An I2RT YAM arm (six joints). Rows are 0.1 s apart.
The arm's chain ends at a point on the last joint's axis. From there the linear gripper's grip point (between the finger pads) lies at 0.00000 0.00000 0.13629 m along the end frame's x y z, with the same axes.
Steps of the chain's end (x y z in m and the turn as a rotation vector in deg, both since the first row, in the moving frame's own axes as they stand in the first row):
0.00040 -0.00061 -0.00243 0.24 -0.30 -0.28
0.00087 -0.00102 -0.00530 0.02 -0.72 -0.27
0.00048 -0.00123 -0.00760 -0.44 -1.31 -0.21
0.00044 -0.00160 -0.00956 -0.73 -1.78 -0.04
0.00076 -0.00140 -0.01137 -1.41 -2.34 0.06
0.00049 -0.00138 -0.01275 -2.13 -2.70 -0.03
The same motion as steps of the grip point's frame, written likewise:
-0.00031 -0.00118 -0.00243 0.24 -0.30 -0.28
-0.00084 -0.00106 -0.00531 0.02 -0.72 -0.27
-0.00263 -0.00018 -0.00764 -0.44 -1.31 -0.21
-0.00379 0.00014 -0.00964 -0.73 -1.78 -0.04
-0.00481 0.00195 -0.01152 -1.41 -2.34 0.06
-0.00593 0.00369 -0.01300 -2.13 -2.70 -0.03

